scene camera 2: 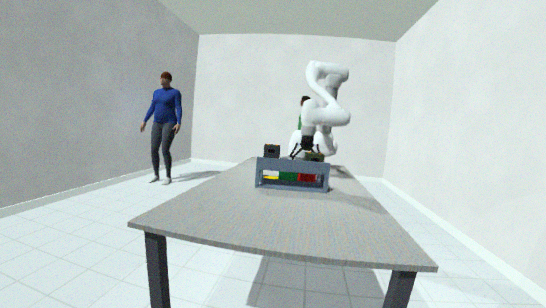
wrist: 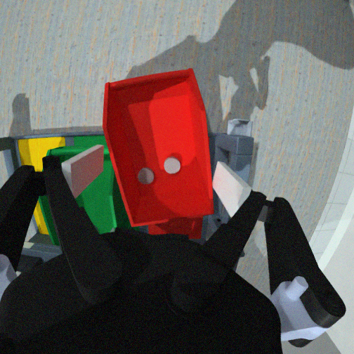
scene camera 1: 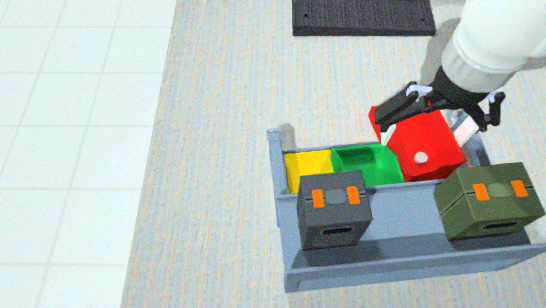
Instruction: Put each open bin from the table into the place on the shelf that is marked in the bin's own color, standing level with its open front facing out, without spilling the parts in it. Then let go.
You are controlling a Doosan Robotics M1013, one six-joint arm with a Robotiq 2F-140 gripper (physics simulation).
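Places are measured from the arm's base along level axes (x ahead, y left, z up), in metres.
Pixels of known places: gripper, between the fingertips: point(scene camera 1: 420, 138).
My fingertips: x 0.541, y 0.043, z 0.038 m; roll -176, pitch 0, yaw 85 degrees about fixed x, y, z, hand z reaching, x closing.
For each thing: its top centre in the pictures, then the offset to it from my fingertips. "spot": a spot on its surface instead. Level surfaces: height alone.
- red bin, a spot on its surface: point(scene camera 1: 435, 140) spot: dx -0.018, dy +0.048, dz -0.040 m
- green bin, a spot on its surface: point(scene camera 1: 385, 167) spot: dx +0.031, dy -0.058, dz -0.050 m
- shelf, a spot on its surface: point(scene camera 1: 400, 210) spot: dx +0.146, dy -0.075, dz +0.029 m
- dark grey case, centre of its top: point(scene camera 1: 335, 196) point(scene camera 2: 272, 144) dx +0.165, dy -0.197, dz +0.151 m
- olive green case, centre of its top: point(scene camera 1: 500, 189) point(scene camera 2: 314, 152) dx +0.157, dy +0.034, dz +0.126 m
- table, height of its surface: dz -0.073 m
The red bin point(scene camera 1: 435, 140) point(scene camera 2: 306, 177) point(wrist: 175, 125) stands askew at the shelf's right part in scene camera 1, one end sticking out past the shelf's edge. Two round grey parts show in it in the wrist view. A red patch point(wrist: 175, 230) shows beneath its near end. The green bin point(scene camera 1: 385, 167) point(scene camera 2: 288, 176) point(wrist: 97, 200) stands beside it in the shelf point(scene camera 1: 400, 210) point(scene camera 2: 295, 165). A yellow place point(scene camera 1: 307, 162) point(wrist: 40, 150) lies beyond the green bin, with no bin on it. My gripper point(scene camera 1: 427, 131) point(scene camera 2: 305, 154) point(wrist: 159, 165) is open, its fingers above and on either side of the red bin, holding nothing.
A dark grey case point(scene camera 1: 335, 215) point(scene camera 2: 271, 151) and an olive green case point(scene camera 1: 490, 200) point(scene camera 2: 314, 157) stand on the shelf's top. A black ridged slab point(scene camera 1: 362, 17) lies on the table point(scene camera 1: 225, 150) point(scene camera 2: 280, 220). A person in blue point(scene camera 2: 166, 107) stands left of the table; another is partly hidden behind the arm.
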